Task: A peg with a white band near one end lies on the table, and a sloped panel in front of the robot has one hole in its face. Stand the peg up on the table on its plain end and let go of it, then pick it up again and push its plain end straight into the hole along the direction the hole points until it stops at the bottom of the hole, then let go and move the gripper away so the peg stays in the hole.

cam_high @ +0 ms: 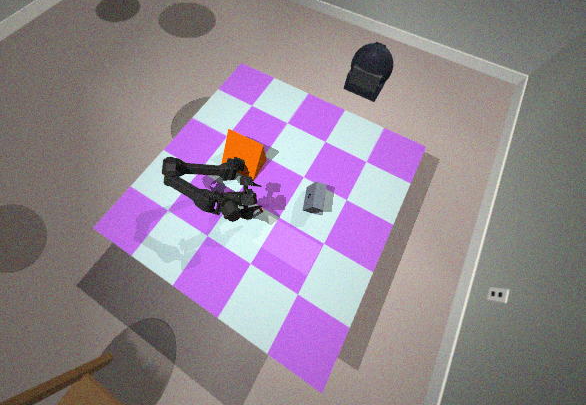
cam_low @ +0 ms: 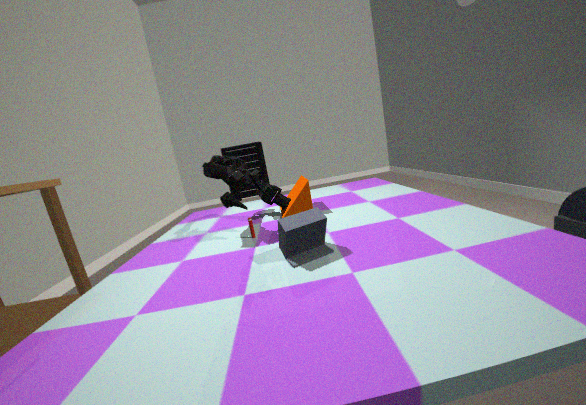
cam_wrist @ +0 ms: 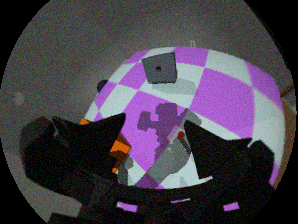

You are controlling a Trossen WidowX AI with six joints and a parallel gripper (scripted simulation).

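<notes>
The red peg lies 8 cm below my gripper tip and 4 cm to the right of it. From my gripper tip the other things lie so: grey sloped panel: 22 cm ahead, 12 cm to the left, 8 cm below.
</notes>
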